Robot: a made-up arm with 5 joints.
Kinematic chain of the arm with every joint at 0, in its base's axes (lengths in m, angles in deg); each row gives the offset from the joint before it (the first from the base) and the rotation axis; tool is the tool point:
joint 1: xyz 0 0 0.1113 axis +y
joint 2: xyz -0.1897 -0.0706 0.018 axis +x
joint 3: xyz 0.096 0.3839 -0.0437 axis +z
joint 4: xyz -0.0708 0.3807 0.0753 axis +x
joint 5: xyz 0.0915 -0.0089 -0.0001 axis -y
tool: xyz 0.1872 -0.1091 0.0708
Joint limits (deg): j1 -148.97..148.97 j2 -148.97..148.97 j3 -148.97..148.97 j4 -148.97..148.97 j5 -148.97..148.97
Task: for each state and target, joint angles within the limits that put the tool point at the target. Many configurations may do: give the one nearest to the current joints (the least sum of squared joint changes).
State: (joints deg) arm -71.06 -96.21 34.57 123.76 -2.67
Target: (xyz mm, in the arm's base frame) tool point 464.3 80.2 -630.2
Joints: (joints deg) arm -49.29 -76.18 44.72 133.68 -19.13
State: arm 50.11 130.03 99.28 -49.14 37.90
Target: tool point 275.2 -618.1 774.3
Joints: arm 64.69 121.47 63.31 -70.61 36.18
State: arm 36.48 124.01 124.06 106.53 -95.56
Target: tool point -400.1 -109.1 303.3
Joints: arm 42.11 106.99 148.97 132.24 -110.52
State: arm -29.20 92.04 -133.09 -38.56 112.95
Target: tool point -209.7 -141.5 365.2
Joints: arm -70.32 62.65 -148.59 -11.41 117.84
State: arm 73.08 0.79 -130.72 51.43 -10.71
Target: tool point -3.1 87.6 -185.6
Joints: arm 73.91 -1.84 -91.36 66.56 -36.33
